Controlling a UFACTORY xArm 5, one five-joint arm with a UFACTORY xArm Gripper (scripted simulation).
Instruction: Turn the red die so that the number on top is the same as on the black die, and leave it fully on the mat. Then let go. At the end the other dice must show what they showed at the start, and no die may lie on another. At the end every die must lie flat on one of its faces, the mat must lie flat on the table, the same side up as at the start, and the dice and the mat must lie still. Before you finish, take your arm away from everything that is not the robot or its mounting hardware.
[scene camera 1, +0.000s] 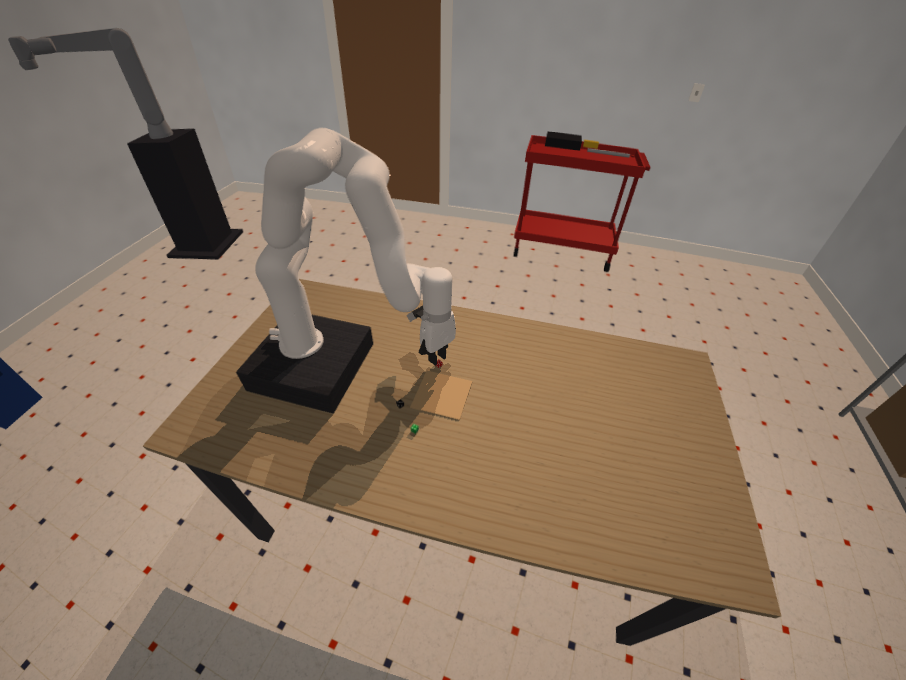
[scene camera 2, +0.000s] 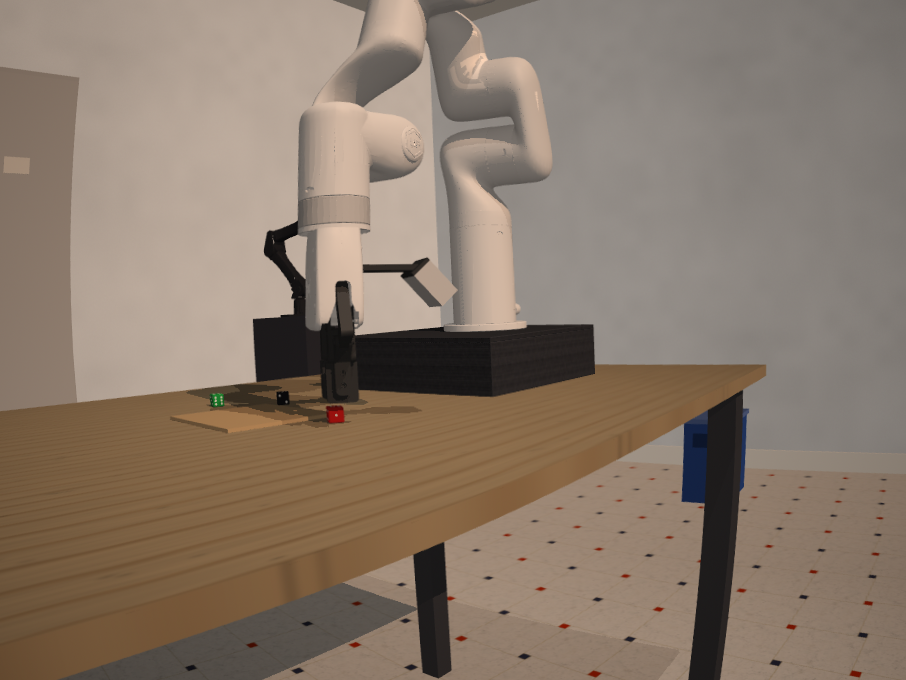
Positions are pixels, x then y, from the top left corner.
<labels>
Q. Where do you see my gripper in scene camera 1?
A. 437, 359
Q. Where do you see a tan mat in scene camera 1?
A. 440, 394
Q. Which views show the tan mat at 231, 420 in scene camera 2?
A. Scene camera 1 and scene camera 2: all of them.
</labels>
